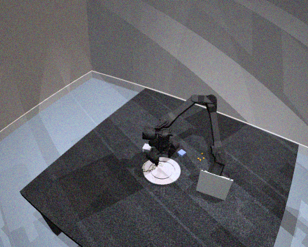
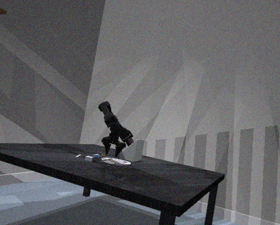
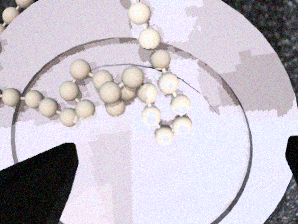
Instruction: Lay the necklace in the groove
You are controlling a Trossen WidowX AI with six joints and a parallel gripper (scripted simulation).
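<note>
My gripper tip is now 4 cm to the right of the round white bead board, 3 cm above it and 2 cm past it. From my gripper tip the other things lie so: small white block: 15 cm ahead, 6 cm to the right, 3 cm below; small blue cube: 14 cm to the right, 4 cm behind, 3 cm below; thin white stick: 19 cm to the right, 10 cm ahead, 4 cm below.
</note>
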